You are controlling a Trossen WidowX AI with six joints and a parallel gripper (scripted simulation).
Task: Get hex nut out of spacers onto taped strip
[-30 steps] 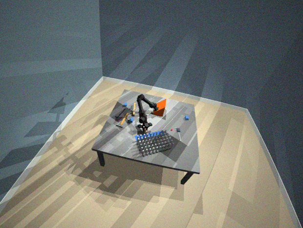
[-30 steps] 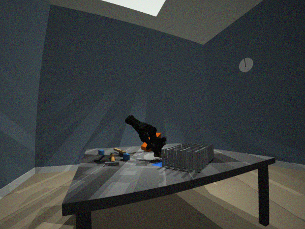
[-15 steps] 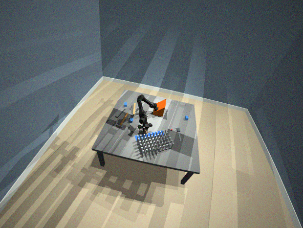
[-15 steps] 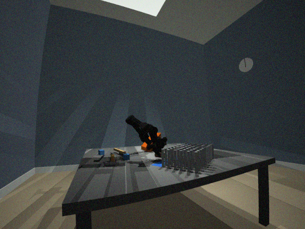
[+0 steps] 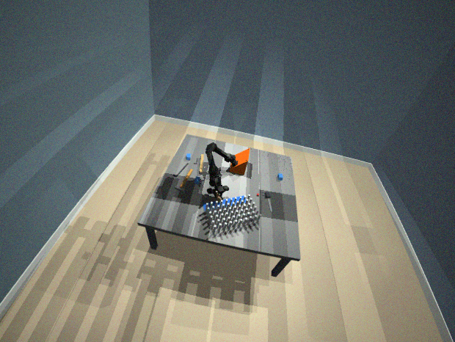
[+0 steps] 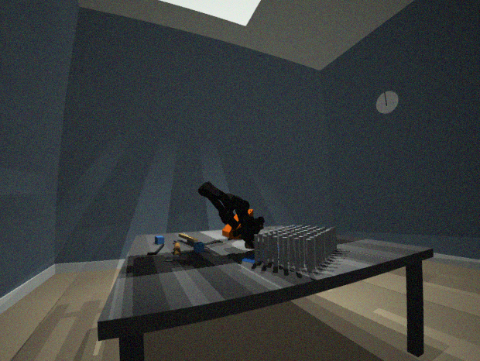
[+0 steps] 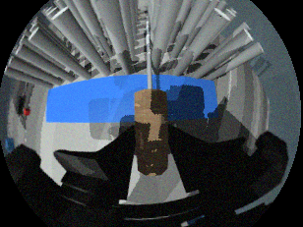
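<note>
Right now the blue taped strip is 7 cm to the left of my gripper tip, 3 cm below it and 2 cm ahead of it. The rest, counted from my gripper tip: hook tool: 9 cm ahead, 5 cm to the left; then red thing: 36 cm to the left, 14 cm behind, 2 cm below.
</note>
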